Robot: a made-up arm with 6 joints.
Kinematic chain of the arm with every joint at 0, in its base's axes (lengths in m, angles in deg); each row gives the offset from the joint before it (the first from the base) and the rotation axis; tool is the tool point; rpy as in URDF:
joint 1: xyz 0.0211 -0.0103 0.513 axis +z
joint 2: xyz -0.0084 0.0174 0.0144 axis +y
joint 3: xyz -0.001 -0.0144 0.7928 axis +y
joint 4: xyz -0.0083 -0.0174 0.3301 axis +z
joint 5: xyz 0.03 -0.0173 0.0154 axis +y
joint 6: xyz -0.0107 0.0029 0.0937 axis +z
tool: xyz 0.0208 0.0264 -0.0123 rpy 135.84 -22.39 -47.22
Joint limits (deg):
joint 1: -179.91..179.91
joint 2: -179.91..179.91
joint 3: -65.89..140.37
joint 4: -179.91..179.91
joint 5: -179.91..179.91
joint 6: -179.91..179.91
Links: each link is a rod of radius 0.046 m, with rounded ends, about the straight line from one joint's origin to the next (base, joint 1, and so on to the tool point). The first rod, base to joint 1, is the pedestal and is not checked.
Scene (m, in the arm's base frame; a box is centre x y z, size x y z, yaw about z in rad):
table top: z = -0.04
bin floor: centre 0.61 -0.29 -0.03 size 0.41 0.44 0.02 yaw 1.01
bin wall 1: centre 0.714 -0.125 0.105 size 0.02 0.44 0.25 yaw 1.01
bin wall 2: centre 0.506 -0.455 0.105 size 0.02 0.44 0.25 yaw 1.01
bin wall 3: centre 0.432 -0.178 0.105 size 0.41 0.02 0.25 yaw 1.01
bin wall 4: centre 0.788 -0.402 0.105 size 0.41 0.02 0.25 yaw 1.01
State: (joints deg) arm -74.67 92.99 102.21 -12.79 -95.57 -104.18
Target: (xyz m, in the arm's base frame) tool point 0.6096 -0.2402 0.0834
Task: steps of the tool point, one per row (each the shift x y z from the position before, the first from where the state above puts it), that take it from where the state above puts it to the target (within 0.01 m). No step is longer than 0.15 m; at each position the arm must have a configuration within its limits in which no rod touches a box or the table.
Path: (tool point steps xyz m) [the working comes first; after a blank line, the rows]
Joints at the target: -17.98 98.66 116.65 -17.57 -94.90 -101.85
Straight joint move there: touches bin wall 2.

1: 0.0972 0.0450 0.0997
2: 0.0816 0.0648 0.1006
3: 0.0617 0.0797 0.1000
4: 0.0385 0.0881 0.0982
5: 0.0692 0.0400 -0.1100
6: 0.0501 0.0559 -0.1135
7: 0.0278 0.0668 -0.1139
8: 0.0034 0.0722 -0.1117

